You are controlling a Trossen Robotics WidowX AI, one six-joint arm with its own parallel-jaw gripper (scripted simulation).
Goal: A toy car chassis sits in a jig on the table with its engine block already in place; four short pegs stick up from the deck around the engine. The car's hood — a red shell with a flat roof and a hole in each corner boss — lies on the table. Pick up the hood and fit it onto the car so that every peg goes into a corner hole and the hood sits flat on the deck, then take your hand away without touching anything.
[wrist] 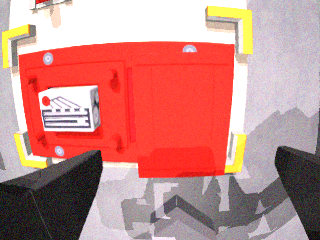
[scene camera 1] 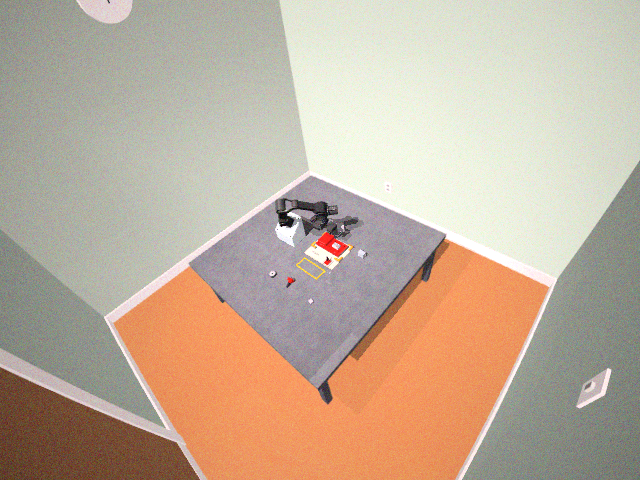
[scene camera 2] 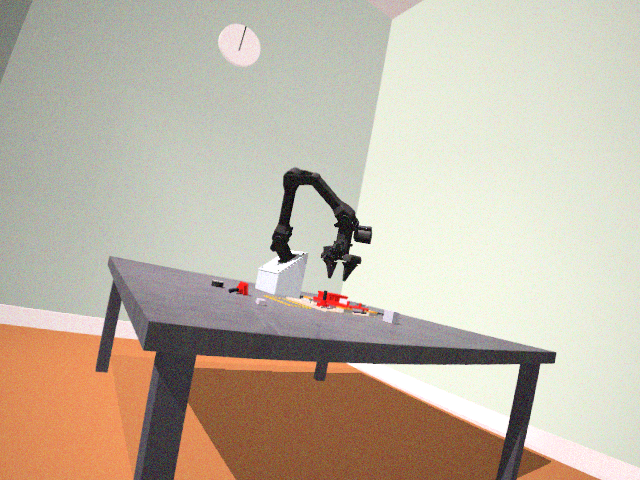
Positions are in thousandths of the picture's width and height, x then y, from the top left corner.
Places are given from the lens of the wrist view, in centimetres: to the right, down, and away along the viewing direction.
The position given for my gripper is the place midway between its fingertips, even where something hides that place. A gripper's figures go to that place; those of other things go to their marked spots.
my gripper (wrist: 605, 665): 2, 2, 10
red hood (wrist: 570, 419): 2, -1, 14
grey engine block (wrist: 198, 456): -8, -1, 16
tan jig plate (wrist: 105, 140): -13, -9, 17
The marked spots on the tan jig plate and the red hood are 16 cm apart.
